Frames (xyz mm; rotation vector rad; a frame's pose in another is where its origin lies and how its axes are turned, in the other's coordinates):
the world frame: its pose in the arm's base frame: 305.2 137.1 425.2 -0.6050 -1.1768 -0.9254
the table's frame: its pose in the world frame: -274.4 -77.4 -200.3 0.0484 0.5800 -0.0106
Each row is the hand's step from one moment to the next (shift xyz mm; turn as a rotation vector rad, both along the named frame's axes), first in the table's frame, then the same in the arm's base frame.
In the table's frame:
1: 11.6 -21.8 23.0 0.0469 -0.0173 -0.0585
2: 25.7 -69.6 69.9 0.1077 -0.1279 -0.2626
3: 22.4 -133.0 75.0 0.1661 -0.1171 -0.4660
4: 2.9 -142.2 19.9 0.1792 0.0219 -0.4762
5: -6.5 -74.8 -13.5 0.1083 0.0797 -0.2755
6: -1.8 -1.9 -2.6 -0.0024 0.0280 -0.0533
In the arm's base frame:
1: -23.4 -8.3 22.9 0.0264 -0.0703 -0.0169
2: -77.3 -20.4 63.2 0.0390 -0.2722 -0.1460
3: -133.7 -49.7 58.9 0.1520 -0.4069 -0.2642
4: -126.1 -68.6 3.3 0.2774 -0.3461 -0.2503
5: -59.5 -42.5 -21.7 0.2183 -0.1673 -0.1354
6: -1.2 -1.1 -3.3 0.0442 -0.0097 -0.0397

